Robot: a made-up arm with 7 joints.
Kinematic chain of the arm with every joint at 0, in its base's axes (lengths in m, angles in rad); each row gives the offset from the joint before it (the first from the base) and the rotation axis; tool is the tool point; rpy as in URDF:
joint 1: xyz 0 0 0.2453 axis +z
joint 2: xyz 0 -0.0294 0.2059 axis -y
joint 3: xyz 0 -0.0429 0.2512 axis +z
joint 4: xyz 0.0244 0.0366 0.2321 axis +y
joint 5: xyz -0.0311 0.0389 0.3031 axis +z
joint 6: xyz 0 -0.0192 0.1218 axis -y
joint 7: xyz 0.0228 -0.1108 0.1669 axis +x
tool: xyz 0 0 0 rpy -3.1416 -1.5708 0
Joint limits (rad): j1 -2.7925..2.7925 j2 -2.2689..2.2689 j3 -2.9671..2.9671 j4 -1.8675..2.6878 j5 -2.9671..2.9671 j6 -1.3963..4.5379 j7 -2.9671..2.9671
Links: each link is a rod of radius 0.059 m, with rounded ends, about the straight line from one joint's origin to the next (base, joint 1, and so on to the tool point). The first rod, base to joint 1, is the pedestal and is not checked.
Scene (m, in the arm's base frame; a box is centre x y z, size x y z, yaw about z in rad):
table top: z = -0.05
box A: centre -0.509 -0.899 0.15 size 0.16 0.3 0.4 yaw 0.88
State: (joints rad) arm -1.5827 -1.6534 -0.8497 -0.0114 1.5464 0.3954 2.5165
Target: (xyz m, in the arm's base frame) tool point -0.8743 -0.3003 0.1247
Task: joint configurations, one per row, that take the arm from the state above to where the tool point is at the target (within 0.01 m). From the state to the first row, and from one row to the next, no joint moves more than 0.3 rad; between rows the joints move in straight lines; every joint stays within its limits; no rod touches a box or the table.
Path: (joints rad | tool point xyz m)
1: -1.8772 -1.4565 -0.5686 -0.0848 1.4358 0.2796 2.4583 | -0.4032 -1.0077 0.4990
2: -2.1717 -1.2597 -0.2874 -0.1581 1.3252 0.1637 2.4001 | -0.6234 -0.8364 0.7508
3: -2.4662 -1.0628 -0.0063 -0.2315 1.2146 0.0479 2.3419 | -0.7487 -0.5637 0.9933
4: -2.7607 -0.8659 0.2749 -0.3048 1.1040 -0.0680 2.2837 | -0.7358 -0.2493 1.2000
5: -2.6523 -1.0216 0.0160 -0.0751 1.2010 0.0730 2.3303 | -0.8634 -0.4226 0.9536
6: -2.5439 -1.1773 -0.2428 0.1545 1.2980 0.2140 2.3768 | -0.9240 -0.5146 0.6657
7: -2.4355 -1.3330 -0.5017 0.3842 1.3950 0.3550 2.4234 | -0.9296 -0.5089 0.3975
8: -2.3271 -1.4887 -0.7606 0.6139 1.4920 0.4960 2.4699 | -0.9056 -0.4223 0.2060
9: -2.2187 -1.6444 -1.0195 0.8436 1.5890 0.6370 2.5165 | -0.8743 -0.3003 0.1247

